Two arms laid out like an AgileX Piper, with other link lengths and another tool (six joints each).
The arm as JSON. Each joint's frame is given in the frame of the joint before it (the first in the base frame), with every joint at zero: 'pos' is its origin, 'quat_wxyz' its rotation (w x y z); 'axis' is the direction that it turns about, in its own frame. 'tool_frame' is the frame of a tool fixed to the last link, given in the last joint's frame.
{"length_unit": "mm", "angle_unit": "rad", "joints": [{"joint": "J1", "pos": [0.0, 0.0, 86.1], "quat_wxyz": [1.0, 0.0, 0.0, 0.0], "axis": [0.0, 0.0, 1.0]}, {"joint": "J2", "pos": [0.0, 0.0, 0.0], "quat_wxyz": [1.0, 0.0, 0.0, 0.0], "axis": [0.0, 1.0, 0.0]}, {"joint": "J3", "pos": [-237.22, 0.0, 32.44], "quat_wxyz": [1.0, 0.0, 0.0, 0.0], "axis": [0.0, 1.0, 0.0]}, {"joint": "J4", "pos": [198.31, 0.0, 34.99], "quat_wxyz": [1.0, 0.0, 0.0, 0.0], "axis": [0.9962, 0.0, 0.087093]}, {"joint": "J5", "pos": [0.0, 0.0, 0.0], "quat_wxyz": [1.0, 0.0, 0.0, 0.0], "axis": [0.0, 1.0, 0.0]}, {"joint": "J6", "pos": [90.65, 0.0, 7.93], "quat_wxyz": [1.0, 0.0, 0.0, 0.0], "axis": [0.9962, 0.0, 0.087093]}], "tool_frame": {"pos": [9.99, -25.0, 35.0], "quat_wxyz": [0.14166, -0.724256, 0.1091, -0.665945]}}
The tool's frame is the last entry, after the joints.
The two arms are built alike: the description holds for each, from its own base.
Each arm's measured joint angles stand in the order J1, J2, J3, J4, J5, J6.
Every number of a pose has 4 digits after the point. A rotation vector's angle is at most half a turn.
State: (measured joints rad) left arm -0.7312 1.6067 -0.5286 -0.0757 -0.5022 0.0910; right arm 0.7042 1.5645 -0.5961 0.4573 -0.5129 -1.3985
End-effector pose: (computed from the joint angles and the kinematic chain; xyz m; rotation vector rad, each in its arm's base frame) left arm 0.1891 -0.1992 0.1439 2.3764 -1.3842 1.3676; right arm 0.2216 0.1777 0.1741 2.1546 1.3549 1.4258
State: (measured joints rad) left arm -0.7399 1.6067 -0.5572 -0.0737 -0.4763 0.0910; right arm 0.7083 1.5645 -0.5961 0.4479 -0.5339 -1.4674
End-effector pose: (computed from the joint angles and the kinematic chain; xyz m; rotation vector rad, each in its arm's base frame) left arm 0.1905 -0.2041 0.1479 2.3627 -1.3938 1.3680; right arm 0.2193 0.1808 0.1750 2.0571 1.3991 1.4287
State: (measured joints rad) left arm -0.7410 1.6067 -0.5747 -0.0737 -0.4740 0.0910; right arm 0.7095 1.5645 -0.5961 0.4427 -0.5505 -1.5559
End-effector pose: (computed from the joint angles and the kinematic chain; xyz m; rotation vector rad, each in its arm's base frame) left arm 0.1924 -0.2063 0.1518 2.3511 -1.3873 1.3868; right arm 0.2171 0.1835 0.1748 1.9464 1.4467 1.4162
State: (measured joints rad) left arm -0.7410 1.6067 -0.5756 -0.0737 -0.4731 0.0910; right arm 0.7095 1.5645 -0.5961 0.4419 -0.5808 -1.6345
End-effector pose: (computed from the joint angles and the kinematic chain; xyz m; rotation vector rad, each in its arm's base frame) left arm 0.1925 -0.2064 0.1519 2.3510 -1.3873 1.3867; right arm 0.2160 0.1849 0.1760 1.8444 1.4659 1.4148
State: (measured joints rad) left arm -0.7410 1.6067 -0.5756 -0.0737 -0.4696 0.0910; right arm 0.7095 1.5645 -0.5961 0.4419 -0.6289 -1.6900
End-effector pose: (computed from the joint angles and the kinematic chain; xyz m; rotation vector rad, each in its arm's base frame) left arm 0.1924 -0.2064 0.1516 2.3532 -1.3890 1.3821; right arm 0.2158 0.1851 0.1793 1.7598 1.4518 1.4328
